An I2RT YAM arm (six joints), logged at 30 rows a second.
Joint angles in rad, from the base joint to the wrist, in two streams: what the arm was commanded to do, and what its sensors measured. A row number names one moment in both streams.
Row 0, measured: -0.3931 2.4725 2.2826 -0.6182 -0.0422 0.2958
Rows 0 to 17, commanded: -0.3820 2.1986 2.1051 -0.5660 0.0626 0.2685; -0.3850 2.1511 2.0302 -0.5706 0.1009 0.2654; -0.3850 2.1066 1.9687 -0.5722 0.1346 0.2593; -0.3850 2.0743 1.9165 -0.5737 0.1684 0.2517; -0.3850 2.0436 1.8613 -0.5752 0.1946 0.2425; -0.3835 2.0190 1.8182 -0.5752 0.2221 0.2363; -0.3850 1.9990 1.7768 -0.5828 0.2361 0.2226; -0.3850 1.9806 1.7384 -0.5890 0.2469 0.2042; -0.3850 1.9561 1.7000 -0.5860 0.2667 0.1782; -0.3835 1.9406 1.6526 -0.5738 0.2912 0.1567; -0.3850 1.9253 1.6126 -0.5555 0.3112 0.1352; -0.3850 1.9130 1.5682 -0.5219 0.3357 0.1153; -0.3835 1.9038 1.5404 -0.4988 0.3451 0.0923; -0.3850 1.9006 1.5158 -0.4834 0.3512 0.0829; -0.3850 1.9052 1.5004 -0.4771 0.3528 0.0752; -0.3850 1.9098 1.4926 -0.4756 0.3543 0.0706; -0.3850 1.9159 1.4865 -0.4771 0.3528 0.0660; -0.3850 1.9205 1.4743 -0.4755 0.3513 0.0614
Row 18, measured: -0.3851 1.9259 1.5093 -0.5362 0.3012 0.1238
